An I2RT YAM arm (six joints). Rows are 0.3 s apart.
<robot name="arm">
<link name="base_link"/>
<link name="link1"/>
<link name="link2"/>
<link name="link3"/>
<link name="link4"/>
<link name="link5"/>
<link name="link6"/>
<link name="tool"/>
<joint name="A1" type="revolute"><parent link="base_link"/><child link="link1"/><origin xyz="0 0 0.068"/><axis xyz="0 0 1"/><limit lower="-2.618" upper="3.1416"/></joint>
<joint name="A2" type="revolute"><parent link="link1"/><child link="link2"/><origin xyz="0.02 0.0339 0.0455"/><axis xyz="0 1 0"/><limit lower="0" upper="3.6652"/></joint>
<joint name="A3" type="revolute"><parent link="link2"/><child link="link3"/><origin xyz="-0.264 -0.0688 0"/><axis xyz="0 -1 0"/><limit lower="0" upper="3.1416"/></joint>
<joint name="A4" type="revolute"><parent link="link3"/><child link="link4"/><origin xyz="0.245 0.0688 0.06"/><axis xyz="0 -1 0"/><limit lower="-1.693" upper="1.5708"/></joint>
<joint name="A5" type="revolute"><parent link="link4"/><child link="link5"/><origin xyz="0.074 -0.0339 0.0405"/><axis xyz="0 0 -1"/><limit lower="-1.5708" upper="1.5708"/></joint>
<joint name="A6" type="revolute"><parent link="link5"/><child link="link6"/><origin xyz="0.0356 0 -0.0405"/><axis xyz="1 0 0"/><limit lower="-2.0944" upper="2.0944"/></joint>
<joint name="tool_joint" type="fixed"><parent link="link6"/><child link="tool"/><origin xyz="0 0 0" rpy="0 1.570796 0"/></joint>
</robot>
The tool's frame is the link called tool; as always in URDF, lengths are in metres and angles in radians.
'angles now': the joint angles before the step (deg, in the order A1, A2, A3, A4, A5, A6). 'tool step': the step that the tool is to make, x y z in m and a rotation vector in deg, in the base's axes. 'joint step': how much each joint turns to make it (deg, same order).
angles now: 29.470, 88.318, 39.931, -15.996, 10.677, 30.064
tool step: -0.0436, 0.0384, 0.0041, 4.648, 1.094, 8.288
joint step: 12.208, -4.211, -2.885, -0.430, -2.248, 5.530
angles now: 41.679, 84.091, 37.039, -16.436, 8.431, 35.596
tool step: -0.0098, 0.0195, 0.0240, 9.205, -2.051, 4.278
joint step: 4.038, -3.965, 1.181, 2.440, -4.644, 2.439
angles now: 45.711, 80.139, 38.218, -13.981, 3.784, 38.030
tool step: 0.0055, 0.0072, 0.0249, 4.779, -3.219, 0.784
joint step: 0.067, -2.075, 3.023, 0.568, -1.253, 0.045
